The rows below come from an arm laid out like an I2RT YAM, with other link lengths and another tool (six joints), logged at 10 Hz.
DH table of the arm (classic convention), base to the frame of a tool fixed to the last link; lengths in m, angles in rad. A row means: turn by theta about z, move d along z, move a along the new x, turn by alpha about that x. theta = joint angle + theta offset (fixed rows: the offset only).
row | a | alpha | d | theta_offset
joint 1 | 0.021 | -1.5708 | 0.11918 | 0
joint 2 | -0.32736 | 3.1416 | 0 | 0
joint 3 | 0.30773 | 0 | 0 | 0.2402
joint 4 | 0.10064 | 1.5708 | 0.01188 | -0.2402
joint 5 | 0 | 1.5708 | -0.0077 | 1.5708
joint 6 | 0.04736 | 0.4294 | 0.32 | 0.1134
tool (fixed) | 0 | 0 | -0.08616 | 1.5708
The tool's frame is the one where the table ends.
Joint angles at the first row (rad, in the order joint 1, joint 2, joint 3, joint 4, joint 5, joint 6):
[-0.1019 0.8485 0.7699 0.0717 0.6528 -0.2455]
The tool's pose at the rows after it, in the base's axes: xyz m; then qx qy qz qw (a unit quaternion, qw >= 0):
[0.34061 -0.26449 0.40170 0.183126 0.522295 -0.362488 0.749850]
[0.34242 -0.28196 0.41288 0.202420 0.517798 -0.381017 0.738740]
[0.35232 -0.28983 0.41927 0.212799 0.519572 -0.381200 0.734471]
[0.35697 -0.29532 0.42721 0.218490 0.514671 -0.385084 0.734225]
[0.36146 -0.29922 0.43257 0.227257 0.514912 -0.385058 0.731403]
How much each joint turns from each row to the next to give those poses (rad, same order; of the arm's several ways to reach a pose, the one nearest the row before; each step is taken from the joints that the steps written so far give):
[-0.0804 0.0592 0.0883 -0.0589 -0.0009 0.0501]
[-0.0349 0.0636 0.0694 -0.0146 0.0223 0.0147]
[-0.0166 0.0538 0.0621 -0.0258 -0.0040 0.0227]
[-0.0085 0.0299 0.0347 0.0018 0.0051 0.0042]
[-0.0062 0.0296 0.0453 -0.0279 0.0040 0.0192]

